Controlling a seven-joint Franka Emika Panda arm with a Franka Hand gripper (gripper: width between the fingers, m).
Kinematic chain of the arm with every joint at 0, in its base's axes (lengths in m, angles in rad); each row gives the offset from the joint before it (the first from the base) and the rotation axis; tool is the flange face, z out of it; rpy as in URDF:
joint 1: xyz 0 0 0.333 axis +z
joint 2: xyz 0 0 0 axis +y
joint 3: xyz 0 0 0.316 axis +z
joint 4: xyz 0.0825 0 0 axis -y
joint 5: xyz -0.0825 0 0.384 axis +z
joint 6: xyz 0 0 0 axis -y
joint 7: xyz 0.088 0 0 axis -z
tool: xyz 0 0 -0.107 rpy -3.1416 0 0
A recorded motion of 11 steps. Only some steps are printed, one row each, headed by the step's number.
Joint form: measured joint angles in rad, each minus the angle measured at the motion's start. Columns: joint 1, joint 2, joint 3, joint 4, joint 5, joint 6, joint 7.
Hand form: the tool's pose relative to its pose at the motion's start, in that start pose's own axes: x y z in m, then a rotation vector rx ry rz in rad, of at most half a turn. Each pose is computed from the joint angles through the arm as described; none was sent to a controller.
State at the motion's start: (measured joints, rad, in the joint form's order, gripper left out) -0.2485 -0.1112 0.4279 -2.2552 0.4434 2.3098 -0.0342
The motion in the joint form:
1: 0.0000 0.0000 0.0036 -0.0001 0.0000 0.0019 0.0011
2: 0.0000 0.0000 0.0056 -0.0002 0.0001 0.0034 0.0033
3: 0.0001 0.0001 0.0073 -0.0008 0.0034 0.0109 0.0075
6: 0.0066 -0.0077 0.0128 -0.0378 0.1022 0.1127 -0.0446
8: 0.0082 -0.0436 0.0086 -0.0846 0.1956 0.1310 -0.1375
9: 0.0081 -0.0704 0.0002 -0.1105 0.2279 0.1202 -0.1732
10: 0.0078 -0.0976 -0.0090 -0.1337 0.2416 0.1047 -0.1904
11: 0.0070 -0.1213 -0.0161 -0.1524 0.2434 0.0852 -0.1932
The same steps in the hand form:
1: -0.0003 -0.0017 0.0005 0.0000 0.0006 -0.0023
2: -0.0005 -0.0026 0.0007 0.0000 0.0014 -0.0019
3: -0.0001 -0.0034 0.0006 0.0021 0.0077 0.0031
6: -0.0019 -0.0025 0.0040 0.0547 0.0828 0.0201
8: -0.0136 0.0036 0.0040 0.0930 0.1019 0.0017
9: -0.0214 0.0088 0.0019 0.1037 0.1007 -0.0038
10: -0.0288 0.0136 -0.0010 0.1053 0.0959 -0.0048
11: -0.0356 0.0172 -0.0034 0.1026 0.0855 -0.0020

